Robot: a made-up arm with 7 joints. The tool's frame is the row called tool. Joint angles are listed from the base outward. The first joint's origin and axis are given. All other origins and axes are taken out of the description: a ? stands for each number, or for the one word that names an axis. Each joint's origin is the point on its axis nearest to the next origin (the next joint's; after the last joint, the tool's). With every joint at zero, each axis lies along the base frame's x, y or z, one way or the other. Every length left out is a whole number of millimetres.
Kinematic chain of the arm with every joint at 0, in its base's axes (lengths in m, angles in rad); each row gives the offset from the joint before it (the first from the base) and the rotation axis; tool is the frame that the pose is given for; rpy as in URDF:
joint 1: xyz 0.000 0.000 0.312 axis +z
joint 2: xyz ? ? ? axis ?
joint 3: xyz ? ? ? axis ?
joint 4: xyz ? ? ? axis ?
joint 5: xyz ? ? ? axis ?
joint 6: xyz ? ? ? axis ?
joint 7: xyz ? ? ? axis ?
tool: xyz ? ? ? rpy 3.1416 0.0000 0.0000
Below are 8 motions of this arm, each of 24 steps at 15 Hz.
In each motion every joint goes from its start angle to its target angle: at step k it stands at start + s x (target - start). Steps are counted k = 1, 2, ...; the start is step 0. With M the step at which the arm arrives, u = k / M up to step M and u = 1 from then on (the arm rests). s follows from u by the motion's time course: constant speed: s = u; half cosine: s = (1 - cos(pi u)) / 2; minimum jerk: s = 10 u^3 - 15 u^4 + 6 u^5.
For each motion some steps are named. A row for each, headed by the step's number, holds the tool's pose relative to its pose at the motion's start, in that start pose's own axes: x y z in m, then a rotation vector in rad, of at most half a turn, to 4 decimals.
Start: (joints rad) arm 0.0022 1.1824 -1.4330 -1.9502 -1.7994 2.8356 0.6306
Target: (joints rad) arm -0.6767 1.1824 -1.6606 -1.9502 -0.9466 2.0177 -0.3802
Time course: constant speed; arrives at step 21
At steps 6, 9, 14, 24:
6: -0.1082 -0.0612 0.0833 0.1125 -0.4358 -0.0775
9: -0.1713 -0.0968 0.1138 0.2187 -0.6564 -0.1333
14: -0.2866 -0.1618 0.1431 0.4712 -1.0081 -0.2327
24: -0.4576 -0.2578 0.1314 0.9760 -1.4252 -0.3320

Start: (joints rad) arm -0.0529 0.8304 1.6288 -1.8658 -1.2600 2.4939 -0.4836
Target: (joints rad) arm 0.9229 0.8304 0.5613 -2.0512 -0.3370 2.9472 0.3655
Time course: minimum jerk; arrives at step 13
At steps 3, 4, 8, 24:
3: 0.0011 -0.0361 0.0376 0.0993 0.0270 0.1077
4: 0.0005 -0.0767 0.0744 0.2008 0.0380 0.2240
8: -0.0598 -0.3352 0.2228 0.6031 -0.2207 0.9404
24: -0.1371 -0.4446 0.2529 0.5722 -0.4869 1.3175

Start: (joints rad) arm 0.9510 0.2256 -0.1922 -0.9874 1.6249 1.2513 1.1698
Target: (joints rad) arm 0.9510 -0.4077 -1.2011 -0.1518 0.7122 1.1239 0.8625
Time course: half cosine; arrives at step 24
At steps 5, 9, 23, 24:
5: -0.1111 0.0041 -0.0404 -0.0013 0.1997 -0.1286
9: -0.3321 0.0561 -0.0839 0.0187 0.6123 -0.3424
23: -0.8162 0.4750 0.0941 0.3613 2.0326 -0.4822
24: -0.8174 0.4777 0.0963 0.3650 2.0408 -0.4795

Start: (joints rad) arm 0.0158 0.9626 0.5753 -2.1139 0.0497 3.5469 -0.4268
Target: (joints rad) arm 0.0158 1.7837 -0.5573 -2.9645 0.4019 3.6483 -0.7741
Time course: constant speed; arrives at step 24
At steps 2, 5, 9, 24:
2: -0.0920 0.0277 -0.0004 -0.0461 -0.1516 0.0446
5: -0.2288 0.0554 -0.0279 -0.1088 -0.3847 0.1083
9: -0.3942 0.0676 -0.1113 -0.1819 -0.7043 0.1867
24: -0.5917 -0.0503 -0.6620 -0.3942 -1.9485 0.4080

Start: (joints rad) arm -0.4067 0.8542 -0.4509 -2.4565 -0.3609 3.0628 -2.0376
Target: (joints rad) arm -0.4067 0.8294 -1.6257 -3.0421 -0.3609 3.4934 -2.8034
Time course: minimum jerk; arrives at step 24
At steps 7, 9, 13, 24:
7: -0.0281 -0.1040 0.0118 0.0757 -0.0272 0.0310
9: -0.0368 -0.1872 0.0121 0.1347 -0.0428 0.0599
13: -0.0066 -0.3708 -0.0141 0.2675 -0.0619 0.1454
24: 0.1271 -0.5298 -0.0815 0.4176 -0.0625 0.2957

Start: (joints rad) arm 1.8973 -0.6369 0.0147 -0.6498 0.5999 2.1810 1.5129
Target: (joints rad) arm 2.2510 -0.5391 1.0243 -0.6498 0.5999 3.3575 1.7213
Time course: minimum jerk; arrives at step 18
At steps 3, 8, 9, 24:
3: -0.0062 0.0035 0.0045 0.0291 -0.0412 0.0186
8: -0.0759 0.0376 0.0211 0.3118 -0.4448 0.3030
9: -0.0961 0.0462 0.0166 0.3850 -0.5511 0.4142
24: -0.1777 0.0767 -0.0559 0.6529 -0.9617 1.1137

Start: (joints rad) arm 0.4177 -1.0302 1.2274 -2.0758 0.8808 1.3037 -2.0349
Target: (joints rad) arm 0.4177 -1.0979 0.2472 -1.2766 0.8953 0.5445 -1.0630
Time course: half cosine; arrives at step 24
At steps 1, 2, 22, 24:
1: 0.0004 -0.0012 -0.0031 -0.0025 0.0007 0.0034
2: 0.0018 -0.0048 -0.0122 -0.0099 0.0026 0.0135
22: 0.1932 -0.5792 -0.3893 -0.5269 0.0806 0.9096
24: 0.1987 -0.5907 -0.3884 -0.5361 0.0825 0.9295

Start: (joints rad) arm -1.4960 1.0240 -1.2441 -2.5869 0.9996 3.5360 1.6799
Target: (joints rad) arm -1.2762 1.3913 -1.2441 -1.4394 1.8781 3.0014 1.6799
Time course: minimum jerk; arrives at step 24
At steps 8, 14, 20, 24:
8: -0.1075 -0.0678 -0.0217 0.0358 -0.1572 0.1721
14: -0.3203 -0.1560 -0.1737 -0.0679 -0.6418 0.4350
20: -0.4310 -0.1555 -0.3471 -0.2859 -1.0491 0.4853
24: -0.4405 -0.1518 -0.3693 -0.3180 -1.0962 0.4824

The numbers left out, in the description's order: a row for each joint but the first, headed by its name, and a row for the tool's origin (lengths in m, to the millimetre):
joint 2: xyz 0.000 0.000 0.000, axis +y
joint 3: xyz 0.000 0.000 0.190, axis +z
joint 4: xyz 0.091 0.000 0.000, axis -y
joint 5: xyz -0.115 0.000 0.536, axis +z
joint 6: xyz 0.000 0.000 0.000, axis -y
joint 7: xyz 0.066 0.000 0.000, axis -z
tool: xyz 0.000 0.000 0.000

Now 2 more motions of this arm.
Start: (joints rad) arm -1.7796 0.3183 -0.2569 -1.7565 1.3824 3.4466 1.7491
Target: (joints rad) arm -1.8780 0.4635 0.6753 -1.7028 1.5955 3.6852 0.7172
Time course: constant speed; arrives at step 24
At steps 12, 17, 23, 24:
12: 0.0336 0.2407 -0.0930 -0.3018 -0.0156 -0.4638
17: 0.0469 0.3225 -0.1591 -0.4319 -0.0521 -0.6450
23: 0.0582 0.4009 -0.2552 -0.5895 -0.1227 -0.8516
24: 0.0595 0.4117 -0.2726 -0.6158 -0.1375 -0.8848

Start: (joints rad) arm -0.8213 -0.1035 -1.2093 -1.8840 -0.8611 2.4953 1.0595
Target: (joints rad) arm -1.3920 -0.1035 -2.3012 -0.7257 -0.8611 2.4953 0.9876
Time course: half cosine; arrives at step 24
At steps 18, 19, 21, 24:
18: 0.1962 0.7478 -0.5043 -1.1950 0.9491 0.7086
19: 0.1837 0.7513 -0.5456 -1.2716 0.9968 0.7060
21: 0.1645 0.7480 -0.6055 -1.3896 1.0665 0.6933
24: 0.1534 0.7415 -0.6385 -1.4594 1.1056 0.6809

